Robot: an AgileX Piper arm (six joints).
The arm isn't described. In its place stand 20 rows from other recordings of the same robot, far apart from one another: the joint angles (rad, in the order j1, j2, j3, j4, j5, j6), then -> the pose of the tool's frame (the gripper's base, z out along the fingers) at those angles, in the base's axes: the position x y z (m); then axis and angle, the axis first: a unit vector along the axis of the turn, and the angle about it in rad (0 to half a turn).
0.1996 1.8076 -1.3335 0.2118 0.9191 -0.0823 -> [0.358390, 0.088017, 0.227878, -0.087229, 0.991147, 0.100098, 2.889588]
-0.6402 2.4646 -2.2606 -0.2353 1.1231 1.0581 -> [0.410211, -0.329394, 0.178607, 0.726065, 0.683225, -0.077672, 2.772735]
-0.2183 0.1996 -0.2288 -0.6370 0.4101 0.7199 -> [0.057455, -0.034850, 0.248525, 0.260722, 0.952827, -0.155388, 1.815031]
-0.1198 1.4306 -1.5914 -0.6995 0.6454 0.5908 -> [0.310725, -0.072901, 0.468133, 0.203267, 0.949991, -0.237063, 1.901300]
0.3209 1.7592 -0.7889 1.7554 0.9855 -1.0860 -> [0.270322, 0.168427, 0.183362, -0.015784, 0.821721, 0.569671, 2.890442]
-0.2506 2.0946 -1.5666 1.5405 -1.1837 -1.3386 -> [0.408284, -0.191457, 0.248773, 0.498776, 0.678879, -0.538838, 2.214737]
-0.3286 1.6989 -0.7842 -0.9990 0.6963 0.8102 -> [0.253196, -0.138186, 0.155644, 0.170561, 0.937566, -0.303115, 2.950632]
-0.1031 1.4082 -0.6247 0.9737 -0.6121 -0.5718 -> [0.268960, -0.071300, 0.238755, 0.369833, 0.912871, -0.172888, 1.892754]
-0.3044 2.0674 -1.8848 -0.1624 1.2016 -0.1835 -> [0.420349, -0.146442, 0.264392, 0.041276, 0.993057, -0.110154, 2.915249]
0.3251 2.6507 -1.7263 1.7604 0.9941 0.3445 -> [0.445500, 0.229216, 0.023313, -0.526452, -0.651027, -0.546819, 2.593289]
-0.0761 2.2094 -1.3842 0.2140 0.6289 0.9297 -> [0.418539, -0.020511, 0.086077, 0.547473, 0.829955, 0.106991, 3.016302]
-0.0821 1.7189 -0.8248 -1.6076 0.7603 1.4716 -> [0.310271, -0.088412, 0.184719, 0.121432, 0.907494, -0.402131, 2.491800]
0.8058 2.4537 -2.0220 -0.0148 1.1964 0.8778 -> [0.339459, 0.351790, 0.117523, 0.033390, 0.999421, 0.006536, 3.111343]
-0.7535 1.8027 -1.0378 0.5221 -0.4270 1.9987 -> [0.276394, -0.285071, 0.222386, 0.891108, -0.110325, 0.440177, 2.215957]
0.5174 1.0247 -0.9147 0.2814 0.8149 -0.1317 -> [0.163400, 0.114151, 0.335629, -0.258179, 0.943783, 0.206440, 2.482928]
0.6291 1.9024 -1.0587 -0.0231 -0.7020 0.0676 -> [0.336169, 0.246321, 0.216356, -0.278203, 0.910204, 0.306808, 1.735723]
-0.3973 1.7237 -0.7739 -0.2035 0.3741 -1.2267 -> [0.266049, -0.118926, 0.134550, -0.476305, 0.865243, -0.156487, 2.989759]
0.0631 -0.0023 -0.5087 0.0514 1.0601 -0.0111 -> [-0.006503, 0.003676, 0.279878, -0.038372, 0.998193, 0.046245, 2.035089]
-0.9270 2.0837 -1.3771 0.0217 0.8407 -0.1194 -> [0.240802, -0.318420, 0.132013, 0.399067, 0.916697, -0.020329, 3.037242]
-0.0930 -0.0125 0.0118 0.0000 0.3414 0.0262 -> [0.052852, -0.004929, 0.179174, 0.059545, 0.997891, -0.025836, 1.825156]
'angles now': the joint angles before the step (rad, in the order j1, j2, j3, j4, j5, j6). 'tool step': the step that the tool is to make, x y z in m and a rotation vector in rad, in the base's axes. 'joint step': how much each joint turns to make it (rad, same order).
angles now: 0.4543, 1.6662, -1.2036, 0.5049, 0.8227, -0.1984
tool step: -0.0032, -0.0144, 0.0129, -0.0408, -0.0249, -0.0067
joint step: -0.0256, -0.0457, -0.0015, -0.0672, 0.0382, 0.0241
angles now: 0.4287, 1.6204, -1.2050, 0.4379, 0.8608, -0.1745
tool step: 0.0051, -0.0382, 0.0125, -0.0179, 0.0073, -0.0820
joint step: -0.1148, -0.0461, 0.0003, -0.0231, 0.0650, -0.0003
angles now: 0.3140, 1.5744, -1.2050, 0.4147, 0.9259, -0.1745
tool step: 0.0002, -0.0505, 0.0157, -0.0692, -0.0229, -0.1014
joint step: -0.1430, -0.0626, 0.0000, -0.0809, 0.0611, 0.0003
